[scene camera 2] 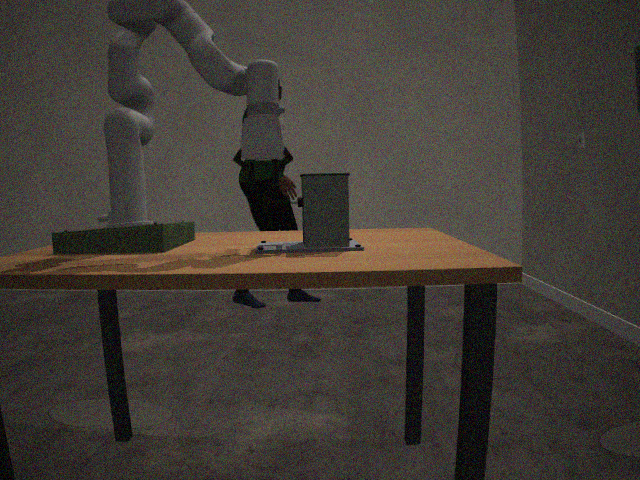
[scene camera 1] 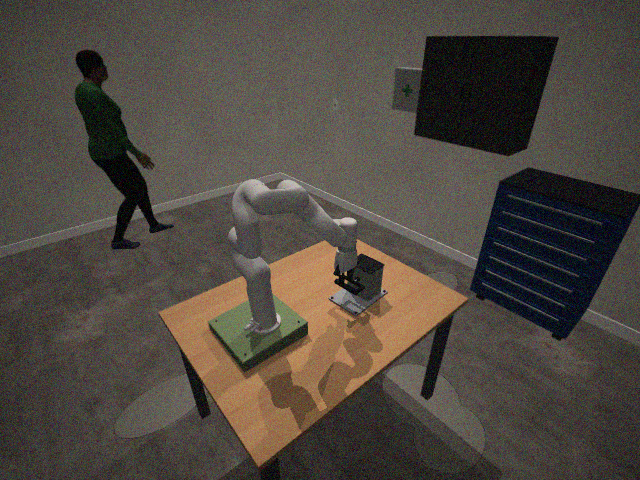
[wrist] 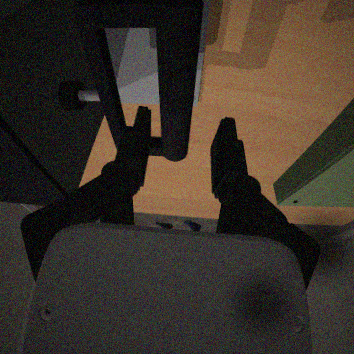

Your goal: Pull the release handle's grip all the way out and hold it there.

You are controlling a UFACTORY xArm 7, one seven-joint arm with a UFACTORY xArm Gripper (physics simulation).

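The release handle, a black rectangular loop (scene camera 1: 351, 285) (wrist: 176, 90), stands off the side of the dark grey housing (scene camera 1: 370, 276) (scene camera 2: 325, 211) (wrist: 35, 110). A short bright rod (wrist: 88, 95) joins it to a round black collar (wrist: 70, 95) (scene camera 2: 300, 202). My gripper (wrist: 183, 127) is partly open and points down at the handle. In the wrist view its left finger overlaps the loop's near end, inside the outer grip bar, and its right finger is beyond that bar with a gap. Contact cannot be told. In scene camera 2 the fingers and loop are lost against dark trousers.
The housing stands on a grey base plate (scene camera 1: 339, 299) (scene camera 2: 273, 248) on the wooden table (scene camera 1: 413, 304) (scene camera 2: 413, 258). The arm's green base block (scene camera 1: 232, 330) (scene camera 2: 103, 241) (wrist: 325, 182) is on the same table. A person (scene camera 1: 103, 124) and a blue cabinet (scene camera 1: 542, 258) stand beyond it.
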